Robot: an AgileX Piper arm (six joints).
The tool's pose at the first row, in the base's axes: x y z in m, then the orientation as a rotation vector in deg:
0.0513 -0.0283 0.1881 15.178 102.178 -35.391
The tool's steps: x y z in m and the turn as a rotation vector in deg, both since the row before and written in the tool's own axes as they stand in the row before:
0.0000 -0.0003 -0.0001 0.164 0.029 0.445
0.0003 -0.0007 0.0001 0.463 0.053 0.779
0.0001 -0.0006 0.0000 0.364 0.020 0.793
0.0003 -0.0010 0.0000 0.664 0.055 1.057
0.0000 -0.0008 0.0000 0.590 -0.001 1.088
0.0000 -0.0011 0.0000 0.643 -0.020 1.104
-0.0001 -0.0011 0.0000 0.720 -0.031 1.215
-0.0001 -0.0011 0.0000 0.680 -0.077 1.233
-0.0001 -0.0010 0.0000 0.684 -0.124 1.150
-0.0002 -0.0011 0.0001 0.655 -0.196 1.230
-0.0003 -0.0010 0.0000 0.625 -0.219 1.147
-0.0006 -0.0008 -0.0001 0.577 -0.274 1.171
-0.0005 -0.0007 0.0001 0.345 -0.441 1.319
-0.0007 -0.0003 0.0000 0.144 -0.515 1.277
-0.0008 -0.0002 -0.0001 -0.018 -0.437 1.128
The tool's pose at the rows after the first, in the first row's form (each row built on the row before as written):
0.0511 -0.0285 0.1882 15.690 102.059 -35.222
0.0508 -0.0292 0.1881 16.707 101.803 -35.084
0.0505 -0.0297 0.1882 17.655 101.533 -34.847
0.0499 -0.0306 0.1882 19.049 101.148 -34.688
0.0495 -0.0313 0.1884 20.395 100.711 -34.442
0.0489 -0.0322 0.1886 21.781 100.230 -34.231
0.0483 -0.0331 0.1889 23.307 99.679 -34.007
0.0477 -0.0340 0.1892 24.799 99.078 -33.736
0.0471 -0.0348 0.1895 26.202 98.447 -33.531
0.0466 -0.0357 0.1898 27.619 97.719 -33.250
0.0461 -0.0365 0.1902 28.932 96.994 -33.003
0.0456 -0.0371 0.1909 30.204 96.211 -32.703
0.0453 -0.0377 0.1914 31.361 95.259 -32.123
0.0452 -0.0380 0.1921 32.303 94.286 -31.414
0.0451 -0.0381 0.1929 33.029 93.466 -30.661

